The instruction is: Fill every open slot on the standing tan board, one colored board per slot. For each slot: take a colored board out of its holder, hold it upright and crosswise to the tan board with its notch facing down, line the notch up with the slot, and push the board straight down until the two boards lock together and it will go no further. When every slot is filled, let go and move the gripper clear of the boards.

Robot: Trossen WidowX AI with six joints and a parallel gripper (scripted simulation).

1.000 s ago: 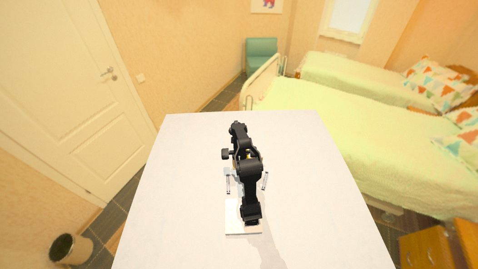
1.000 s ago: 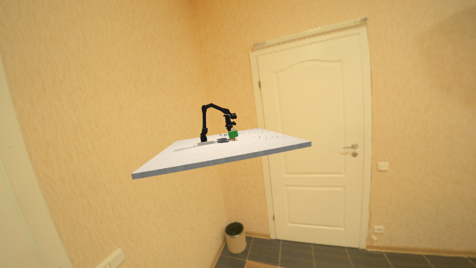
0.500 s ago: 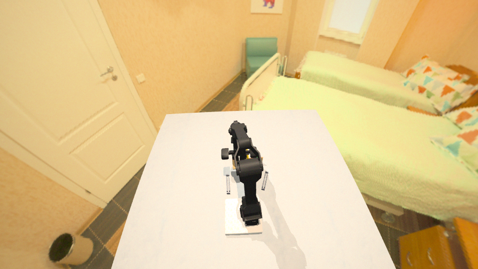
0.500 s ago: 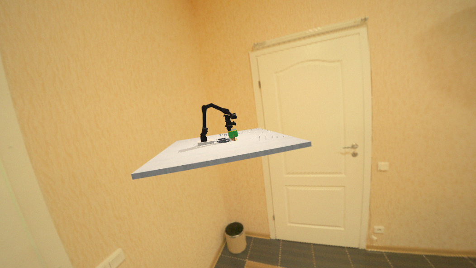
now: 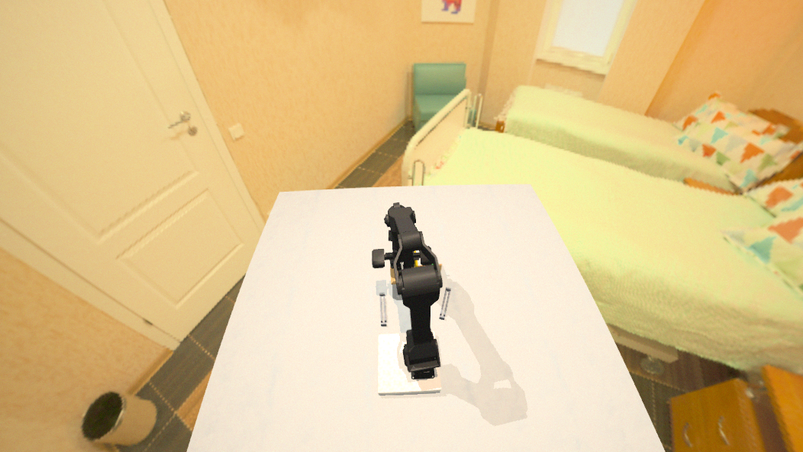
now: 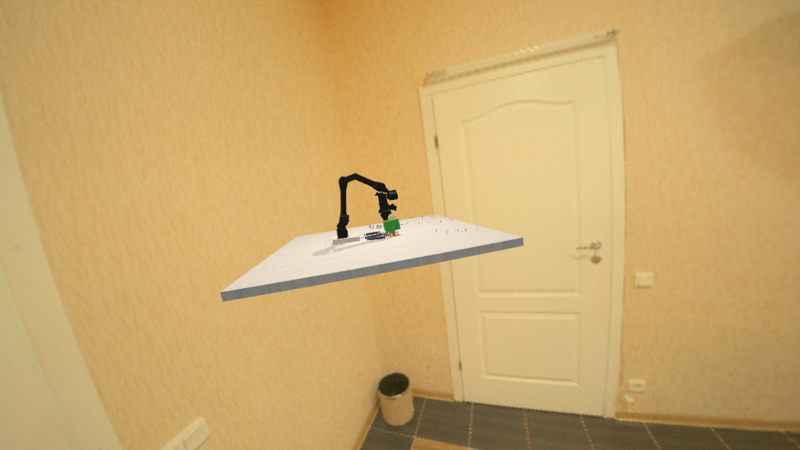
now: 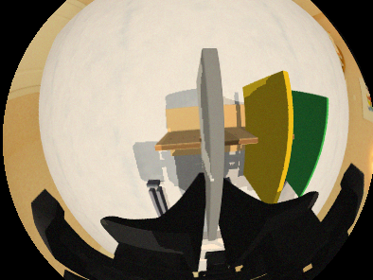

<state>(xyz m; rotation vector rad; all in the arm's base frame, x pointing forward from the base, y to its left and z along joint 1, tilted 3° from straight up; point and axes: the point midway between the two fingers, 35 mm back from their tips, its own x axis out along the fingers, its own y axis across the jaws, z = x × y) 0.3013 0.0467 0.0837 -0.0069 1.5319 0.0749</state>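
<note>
Right now my gripper tip is 3 cm short of the yellow board, 5 cm to the left of it and 1 cm above it. Also, from my gripper tip: tan board (3 cm ahead, 5 cm to the right, 4 cm below); then green board (3 cm ahead, 10 cm to the right, 1 cm below).
</note>
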